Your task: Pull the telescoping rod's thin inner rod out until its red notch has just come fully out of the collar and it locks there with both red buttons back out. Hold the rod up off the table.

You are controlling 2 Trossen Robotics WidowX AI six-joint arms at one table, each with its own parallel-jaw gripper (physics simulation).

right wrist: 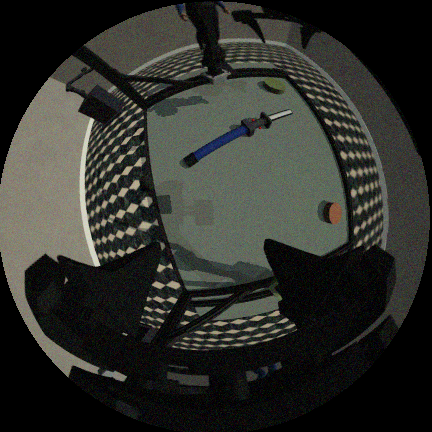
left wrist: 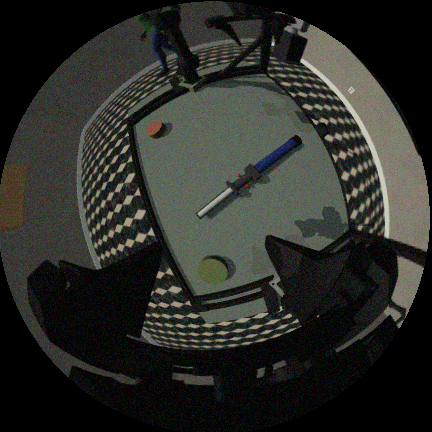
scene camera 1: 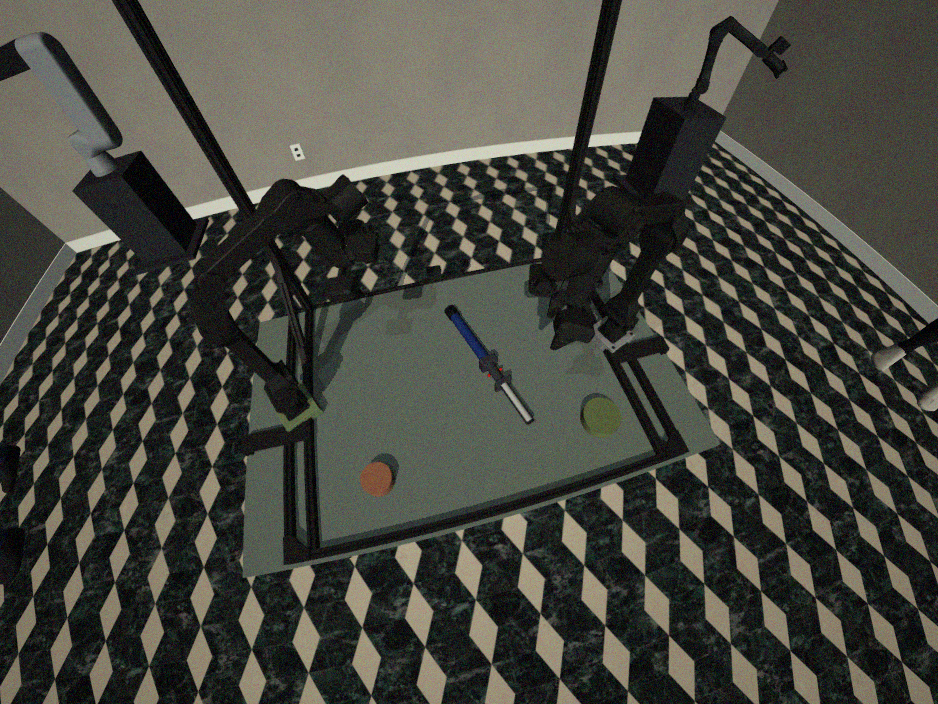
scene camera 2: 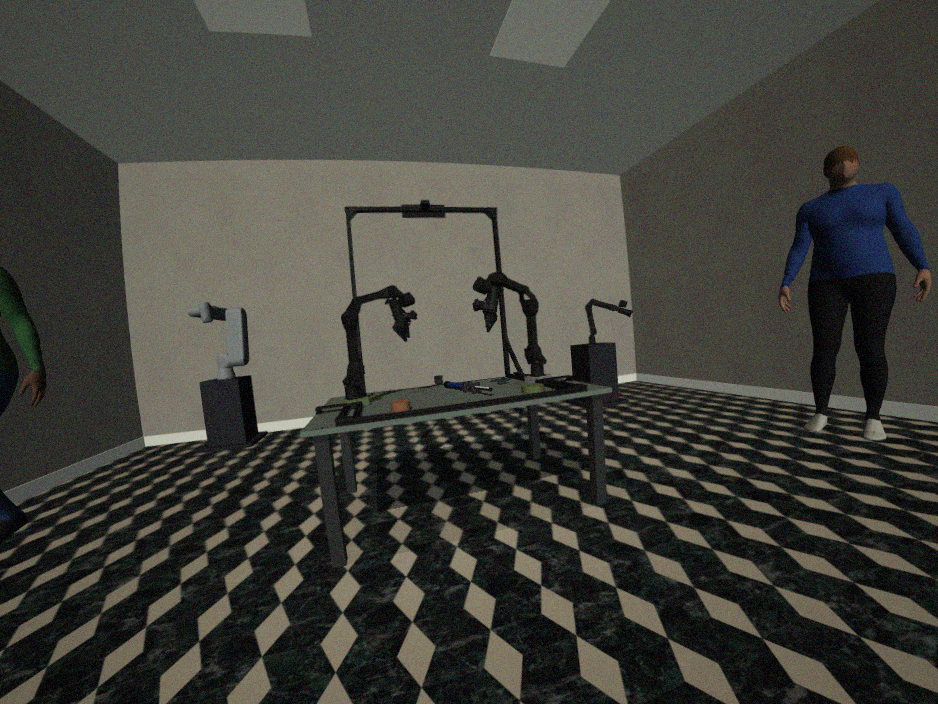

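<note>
The telescoping rod (scene camera 1: 469,336) (scene camera 2: 462,386) (left wrist: 275,156) (right wrist: 221,142) lies slantwise on the table, with a blue tube and black end cap. Its dark collar (scene camera 1: 496,372) (left wrist: 244,180) (right wrist: 257,123) shows red buttons at its sides. The pale inner rod (scene camera 1: 517,403) (left wrist: 215,203) (right wrist: 280,115) sticks out partway; no red notch can be made out on it. My left gripper (scene camera 1: 551,312) (scene camera 2: 488,328) (left wrist: 213,244) is open and empty, raised above the table right of the rod in scene camera 1. My right gripper (scene camera 2: 404,337) (right wrist: 212,246) is open and empty, raised above the table's back left.
An orange disc (scene camera 1: 376,478) (left wrist: 155,128) (right wrist: 334,213) lies front left on the table in scene camera 1. A green disc (scene camera 1: 602,416) (left wrist: 212,270) (right wrist: 274,86) lies right of the inner rod. Black frame bars (scene camera 1: 484,512) border the tabletop; dark uprights stand behind it.
</note>
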